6 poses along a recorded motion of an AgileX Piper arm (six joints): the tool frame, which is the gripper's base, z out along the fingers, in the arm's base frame.
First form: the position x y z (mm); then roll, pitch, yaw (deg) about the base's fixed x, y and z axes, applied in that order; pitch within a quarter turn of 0, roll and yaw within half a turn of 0.
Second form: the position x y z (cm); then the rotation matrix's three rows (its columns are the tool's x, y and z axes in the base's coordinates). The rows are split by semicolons. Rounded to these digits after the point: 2 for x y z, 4 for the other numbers.
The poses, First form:
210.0 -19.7 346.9 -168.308 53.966 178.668
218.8 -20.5 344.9 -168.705 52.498 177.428
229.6 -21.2 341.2 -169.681 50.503 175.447
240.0 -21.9 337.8 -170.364 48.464 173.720
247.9 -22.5 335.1 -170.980 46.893 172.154
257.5 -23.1 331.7 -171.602 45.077 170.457
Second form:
21.00 -1.97 34.69; -0.5881 0.1866 0.7870; 0.0137 0.9752 -0.2210; -0.8087 -0.1192 -0.5761
21.88 -2.05 34.49; -0.6082 0.1992 0.7684; 0.0273 0.9727 -0.2306; -0.7933 -0.1192 -0.5970
22.96 -2.12 34.12; -0.6340 0.2159 0.7426; 0.0505 0.9697 -0.2388; -0.7717 -0.1139 -0.6258
24.00 -2.19 33.78; -0.6591 0.2324 0.7152; 0.0725 0.9663 -0.2471; -0.7485 -0.1110 -0.6537
24.79 -2.25 33.51; -0.6770 0.2482 0.6929; 0.0933 0.9628 -0.2537; -0.7301 -0.1071 -0.6749
25.75 -2.31 33.17; -0.6964 0.2660 0.6666; 0.1171 0.9584 -0.2602; -0.7081 -0.1031 -0.6986

